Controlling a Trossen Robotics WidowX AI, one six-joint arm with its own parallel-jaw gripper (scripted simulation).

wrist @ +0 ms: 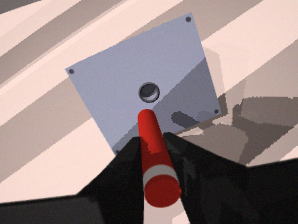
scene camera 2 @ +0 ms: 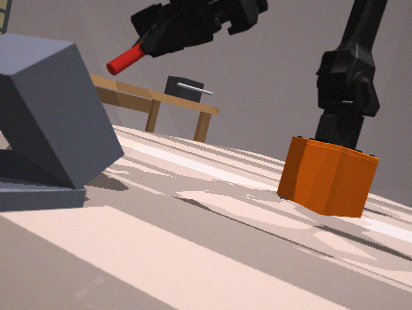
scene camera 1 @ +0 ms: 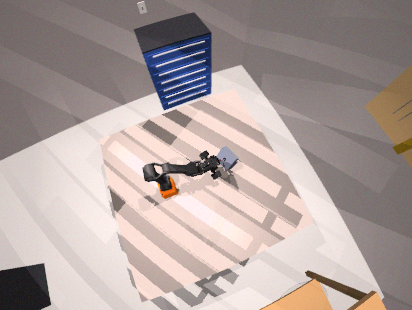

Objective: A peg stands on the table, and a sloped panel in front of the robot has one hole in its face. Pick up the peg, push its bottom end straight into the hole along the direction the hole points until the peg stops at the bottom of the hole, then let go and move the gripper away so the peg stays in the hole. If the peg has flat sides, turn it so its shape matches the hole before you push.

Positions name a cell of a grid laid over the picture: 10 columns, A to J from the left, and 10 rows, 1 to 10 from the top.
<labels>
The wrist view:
my gripper: F7
red round peg: F9, held by my gripper
sloped panel: F3
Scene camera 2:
my gripper: D2
</labels>
